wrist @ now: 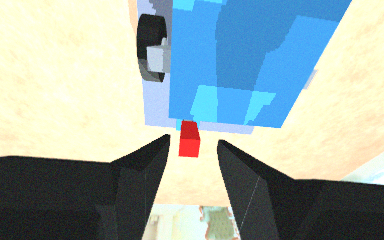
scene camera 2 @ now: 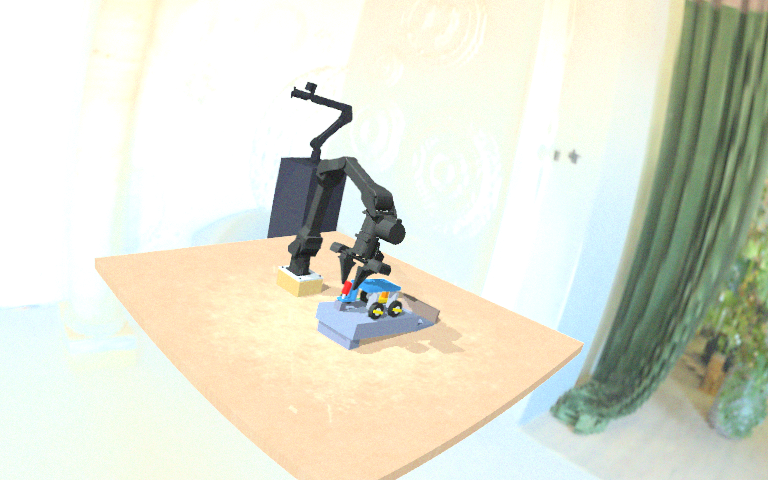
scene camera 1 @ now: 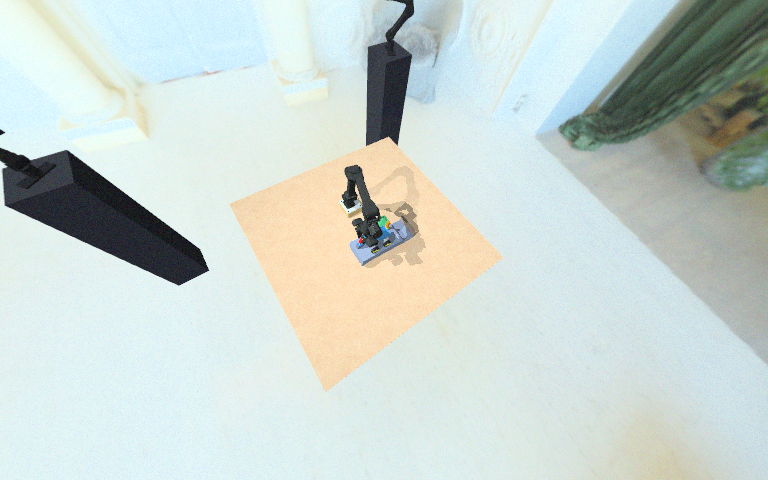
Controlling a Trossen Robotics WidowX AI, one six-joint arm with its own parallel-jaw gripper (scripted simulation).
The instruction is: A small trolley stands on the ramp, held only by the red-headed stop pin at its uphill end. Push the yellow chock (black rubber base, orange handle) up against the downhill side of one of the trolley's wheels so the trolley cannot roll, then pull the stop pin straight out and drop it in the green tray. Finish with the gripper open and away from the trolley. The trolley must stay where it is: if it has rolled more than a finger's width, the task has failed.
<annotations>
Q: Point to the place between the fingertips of my gripper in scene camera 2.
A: At 348, 287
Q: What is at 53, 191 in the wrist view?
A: My gripper.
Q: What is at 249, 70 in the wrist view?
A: A blue-topped trolley.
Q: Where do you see a blue-topped trolley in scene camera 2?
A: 370, 288
</annotations>
